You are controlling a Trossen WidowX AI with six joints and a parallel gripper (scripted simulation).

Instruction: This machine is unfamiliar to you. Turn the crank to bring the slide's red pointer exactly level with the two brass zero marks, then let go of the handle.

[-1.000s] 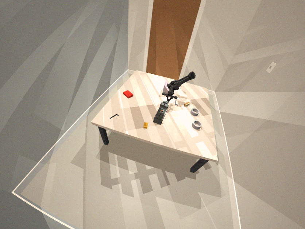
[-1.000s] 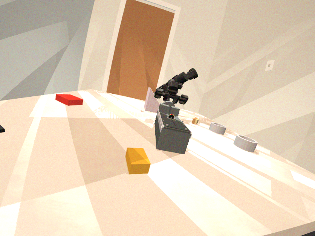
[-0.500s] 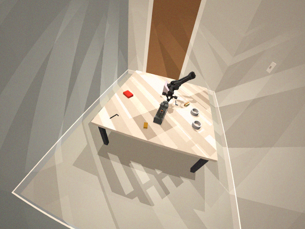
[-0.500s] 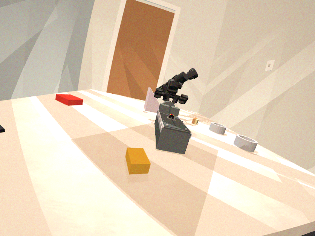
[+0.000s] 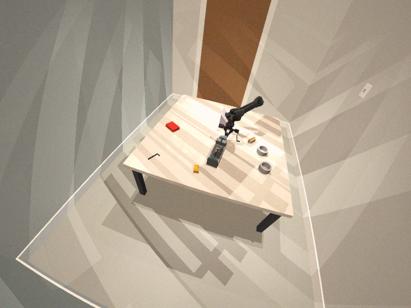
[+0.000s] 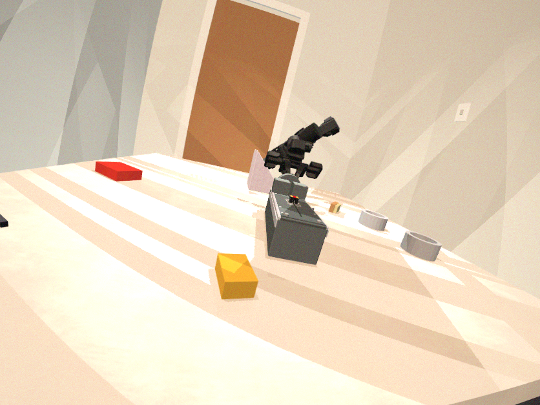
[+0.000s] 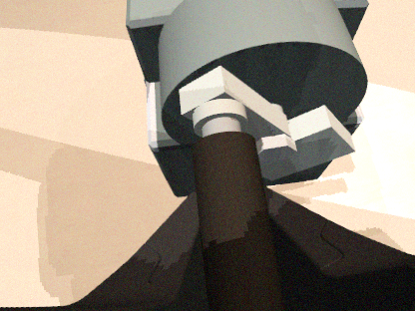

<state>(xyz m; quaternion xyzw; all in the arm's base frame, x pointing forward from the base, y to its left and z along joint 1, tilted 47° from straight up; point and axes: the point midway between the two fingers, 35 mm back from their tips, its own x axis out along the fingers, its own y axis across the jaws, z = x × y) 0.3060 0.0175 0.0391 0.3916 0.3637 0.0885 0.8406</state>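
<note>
My gripper tip is now 20 mm below the dark brown crank handle and 20 mm past it. Round my gripper tip: red pointer: 160 mm ahead, 40 mm to the right, 10 mm below; yellow block: 360 mm ahead, 160 mm to the right, 80 mm below; tan block: 260 mm to the left, 150 mm behind, 70 mm below.
</note>
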